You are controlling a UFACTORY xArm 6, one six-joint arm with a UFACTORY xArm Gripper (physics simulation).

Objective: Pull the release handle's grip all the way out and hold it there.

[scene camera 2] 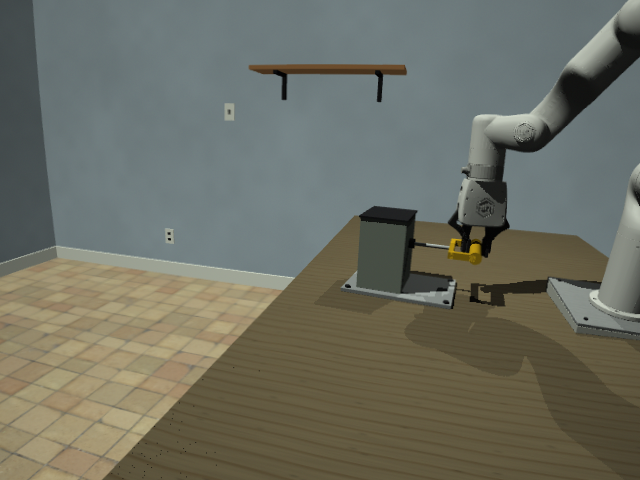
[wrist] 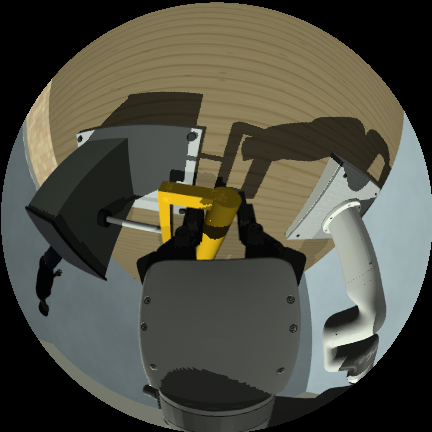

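Observation:
The release handle's yellow grip (scene camera 2: 475,253) (wrist: 221,215) is a thick round bar on a yellow bracket. A thin metal rod (scene camera 2: 434,245) (wrist: 134,223) joins the bracket to the side of a grey-green box (scene camera 2: 382,255) (wrist: 80,185) with a dark lid. A long stretch of the rod shows between the box and the bracket. My gripper (scene camera 2: 476,248) (wrist: 219,202) points down and is shut on the bar, with one black finger inside the bracket's opening and the other on the far side. The lower part of the grip is hidden by the gripper body in the wrist view.
The box stands on a grey base plate (scene camera 2: 361,291) (wrist: 193,150) bolted on the wooden table (scene camera 2: 310,387) (wrist: 220,50). My arm's own base plate (scene camera 2: 568,310) (wrist: 312,210) is to the right. A wooden shelf (scene camera 2: 330,68) hangs on the wall. A dark-clothed figure (wrist: 45,280) shows at the wrist view's left.

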